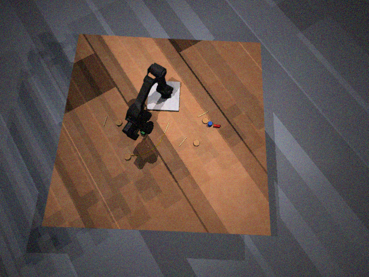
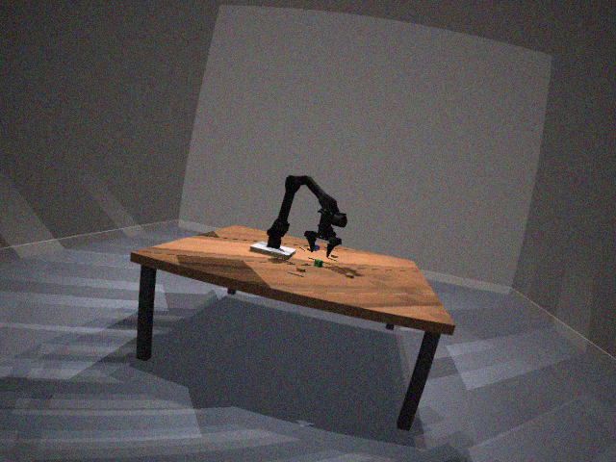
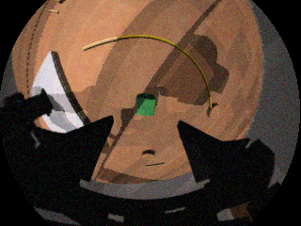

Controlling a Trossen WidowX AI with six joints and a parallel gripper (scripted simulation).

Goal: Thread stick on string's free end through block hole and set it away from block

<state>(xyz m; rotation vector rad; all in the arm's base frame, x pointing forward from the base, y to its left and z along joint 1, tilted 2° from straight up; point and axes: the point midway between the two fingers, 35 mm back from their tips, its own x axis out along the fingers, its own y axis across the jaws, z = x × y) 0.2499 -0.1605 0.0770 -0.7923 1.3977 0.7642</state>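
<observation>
My gripper tip is 10 mm to the right of the green block and 40 mm above it. From my gripper tip the other things lie so: round wooden button: 160 mm ahead, 90 mm to the right, 50 mm below; blue piece: 30 mm behind, 430 mm to the left, 40 mm below; thin wooden stick: 10 mm behind, 150 mm to the left, 60 mm below.
</observation>
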